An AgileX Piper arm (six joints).
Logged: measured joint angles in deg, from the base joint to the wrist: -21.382 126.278 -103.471 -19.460 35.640 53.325; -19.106 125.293 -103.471 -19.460 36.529 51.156; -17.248 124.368 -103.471 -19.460 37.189 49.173; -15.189 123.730 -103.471 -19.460 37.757 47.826; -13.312 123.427 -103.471 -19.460 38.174 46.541; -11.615 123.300 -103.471 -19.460 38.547 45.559; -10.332 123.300 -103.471 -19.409 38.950 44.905; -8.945 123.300 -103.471 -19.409 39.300 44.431; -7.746 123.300 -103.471 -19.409 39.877 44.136; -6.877 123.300 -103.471 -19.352 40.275 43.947; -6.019 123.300 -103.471 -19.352 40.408 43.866; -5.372 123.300 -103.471 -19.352 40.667 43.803; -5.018 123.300 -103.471 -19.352 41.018 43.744; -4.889 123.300 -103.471 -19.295 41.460 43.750; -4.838 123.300 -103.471 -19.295 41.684 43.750
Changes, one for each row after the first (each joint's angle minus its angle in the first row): 2.276 -0.985 0.000 0.000 0.889 -2.169; 4.134 -1.910 0.000 0.000 1.549 -4.152; 6.193 -2.548 0.000 0.000 2.117 -5.499; 8.070 -2.851 0.000 0.000 2.534 -6.784; 9.767 -2.978 0.000 0.000 2.907 -7.766; 11.050 -2.978 0.000 0.051 3.310 -8.420; 12.437 -2.978 0.000 0.051 3.660 -8.894; 13.636 -2.978 0.000 0.051 4.237 -9.189; 14.505 -2.978 0.000 0.108 4.635 -9.378; 15.363 -2.978 0.000 0.108 4.768 -9.459; 16.010 -2.978 0.000 0.108 5.027 -9.522; 16.364 -2.978 0.000 0.108 5.378 -9.581; 16.493 -2.978 0.000 0.165 5.820 -9.575; 16.544 -2.978 0.000 0.165 6.044 -9.575
